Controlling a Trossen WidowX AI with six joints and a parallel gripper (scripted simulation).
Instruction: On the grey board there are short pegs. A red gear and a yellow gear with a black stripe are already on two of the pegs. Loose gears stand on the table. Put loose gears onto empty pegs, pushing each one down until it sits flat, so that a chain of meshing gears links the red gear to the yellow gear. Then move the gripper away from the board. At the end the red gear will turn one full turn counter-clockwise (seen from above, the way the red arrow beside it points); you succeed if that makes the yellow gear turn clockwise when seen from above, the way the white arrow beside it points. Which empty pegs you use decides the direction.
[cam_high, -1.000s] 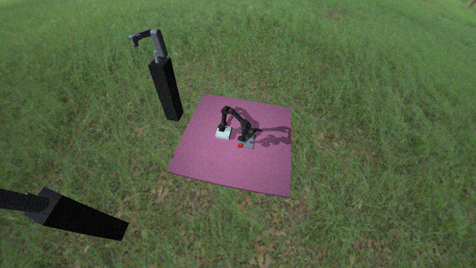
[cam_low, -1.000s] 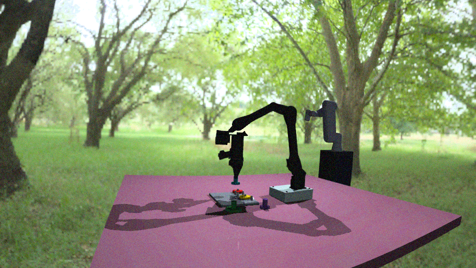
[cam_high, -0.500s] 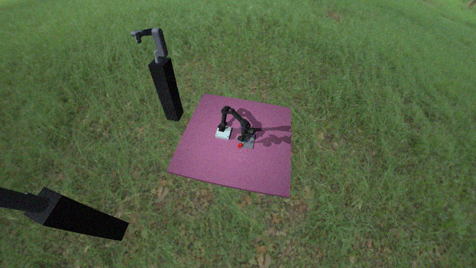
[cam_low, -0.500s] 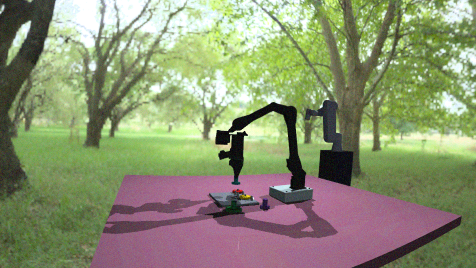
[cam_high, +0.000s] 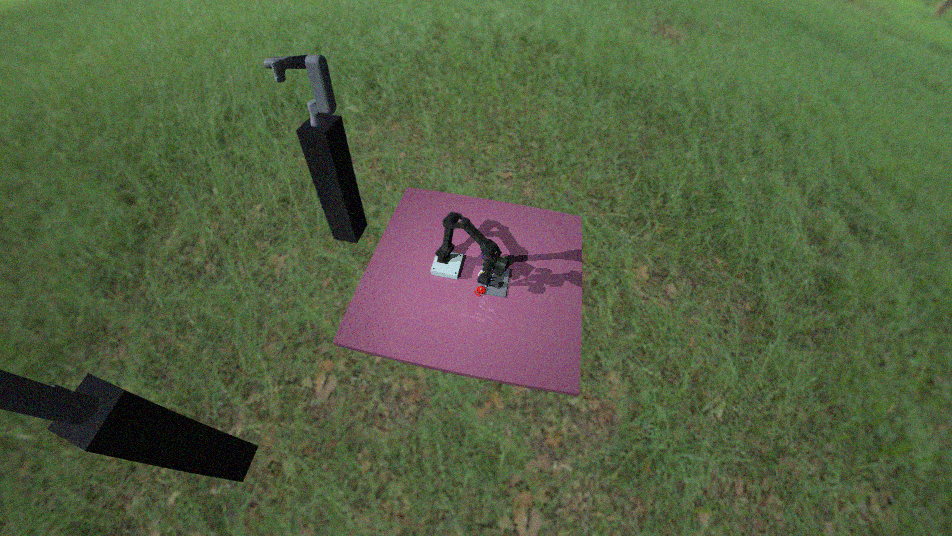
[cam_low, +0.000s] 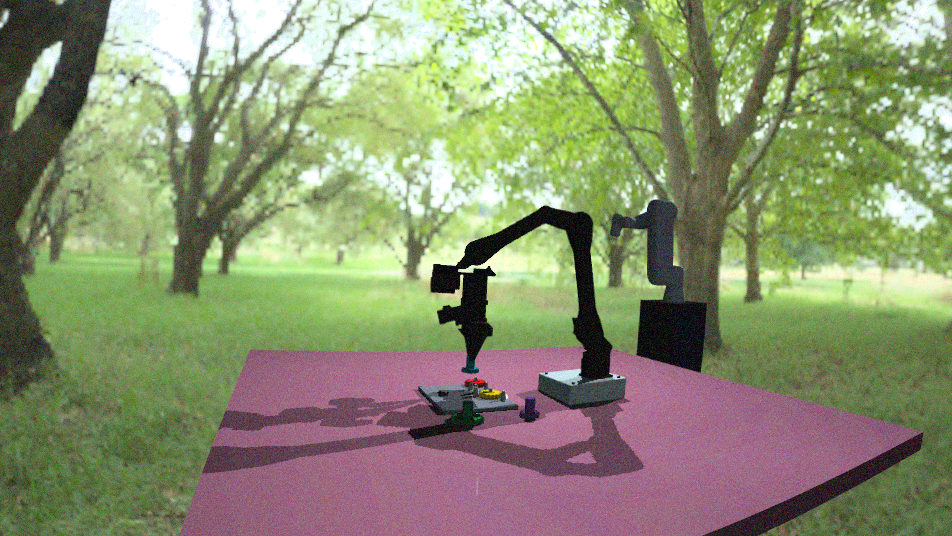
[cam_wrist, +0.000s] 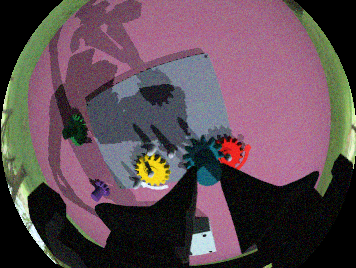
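My gripper tip is now 6 cm above the red gear, 3 cm to the left of it and 3 cm past it. Also, from my gripper tip: teal gear 1 cm below; then yellow gear 8 cm to the left, 6 cm below, 2 cm behind; then purple gear 22 cm to the left, 6 cm below, 5 cm behind.
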